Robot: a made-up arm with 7 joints. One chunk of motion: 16 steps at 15 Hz.
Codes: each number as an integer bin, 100 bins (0 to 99) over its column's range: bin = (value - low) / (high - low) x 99, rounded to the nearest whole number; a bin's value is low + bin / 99 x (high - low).
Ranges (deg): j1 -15..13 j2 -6..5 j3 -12..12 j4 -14..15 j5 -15..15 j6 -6..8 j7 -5..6
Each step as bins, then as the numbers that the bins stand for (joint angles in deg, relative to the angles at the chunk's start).
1 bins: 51 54 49 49 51 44 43
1 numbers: -0.58 0.00 -0.12 0.35 0.45 0.22 -0.22
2 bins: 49 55 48 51 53 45 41
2 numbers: -1.14 0.11 -0.36 0.94 1.06 0.36 -0.44
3 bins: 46 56 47 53 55 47 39
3 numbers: -1.99 0.22 -0.61 1.53 1.67 0.65 -0.67
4 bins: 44 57 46 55 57 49 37
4 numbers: -2.56 0.33 -0.85 2.11 2.27 0.93 -0.89
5 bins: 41 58 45 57 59 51 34
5 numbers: -3.40 0.44 -1.09 2.70 2.88 1.21 -1.22
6 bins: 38 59 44 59 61 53 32
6 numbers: -4.25 0.56 -1.33 3.28 3.48 1.49 -1.44
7 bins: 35 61 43 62 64 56 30
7 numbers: -5.10 0.78 -1.58 4.16 4.39 1.92 -1.67
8 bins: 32 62 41 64 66 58 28
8 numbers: -5.95 0.89 -2.06 4.75 5.00 2.20 -1.89
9 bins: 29 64 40 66 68 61 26
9 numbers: -6.80 1.11 -2.30 5.33 5.61 2.63 -2.11
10 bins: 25 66 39 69 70 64 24
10 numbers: -7.93 1.33 -2.55 6.21 6.21 3.05 -2.33
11 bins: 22 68 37 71 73 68 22
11 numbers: -8.78 1.56 -3.03 6.80 7.12 3.62 -2.56
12 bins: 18 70 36 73 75 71 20
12 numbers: -9.91 1.78 -3.27 7.38 7.73 4.04 -2.78
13 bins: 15 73 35 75 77 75 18
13 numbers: -10.76 2.11 -3.52 7.97 8.33 4.61 -3.00
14 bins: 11 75 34 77 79 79 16
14 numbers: -11.89 2.33 -3.76 8.56 8.94 5.17 -3.22
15 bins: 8 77 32 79 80 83 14
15 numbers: -12.74 2.56 -4.24 9.14 9.24 5.74 -3.44
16 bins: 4 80 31 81 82 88 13
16 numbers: -13.87 2.89 -4.48 9.73 9.85 6.44 -3.56
